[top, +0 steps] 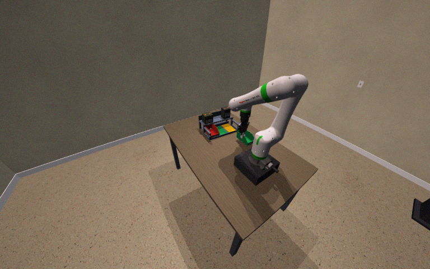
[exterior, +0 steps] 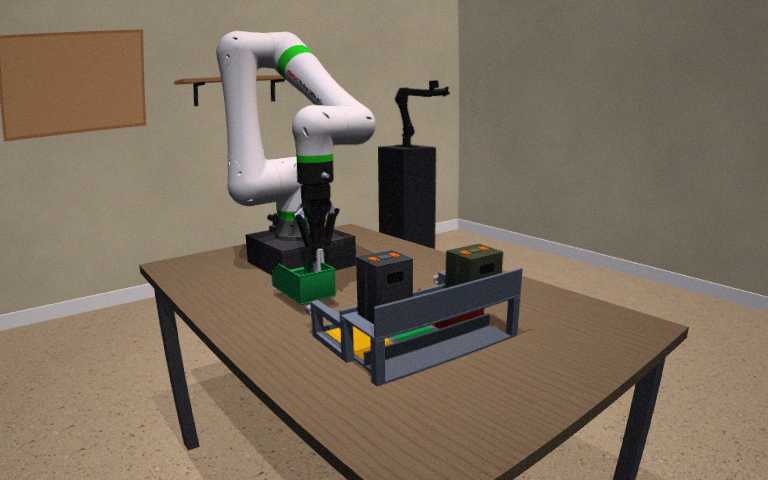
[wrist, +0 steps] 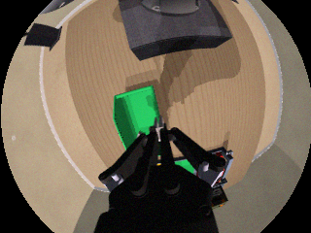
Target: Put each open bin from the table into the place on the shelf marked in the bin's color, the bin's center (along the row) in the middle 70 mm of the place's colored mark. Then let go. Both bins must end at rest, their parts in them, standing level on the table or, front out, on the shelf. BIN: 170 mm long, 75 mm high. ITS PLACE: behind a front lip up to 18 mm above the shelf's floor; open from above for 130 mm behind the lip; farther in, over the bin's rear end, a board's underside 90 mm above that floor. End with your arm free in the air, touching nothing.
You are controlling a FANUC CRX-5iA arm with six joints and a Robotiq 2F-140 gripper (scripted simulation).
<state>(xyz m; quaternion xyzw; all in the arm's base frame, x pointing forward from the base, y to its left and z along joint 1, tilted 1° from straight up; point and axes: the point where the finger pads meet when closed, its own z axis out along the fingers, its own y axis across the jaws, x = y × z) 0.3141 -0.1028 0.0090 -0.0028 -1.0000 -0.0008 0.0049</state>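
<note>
My gripper is now 5 cm to the left of the green bin and 4 cm above it. From my hand the other things lie so: olive box: 40 cm ahead, 16 cm to the left, 4 cm above; black box: 39 cm ahead, 7 cm to the right, 5 cm above; red bin: 31 cm ahead, 17 cm to the left, 6 cm below.
</note>
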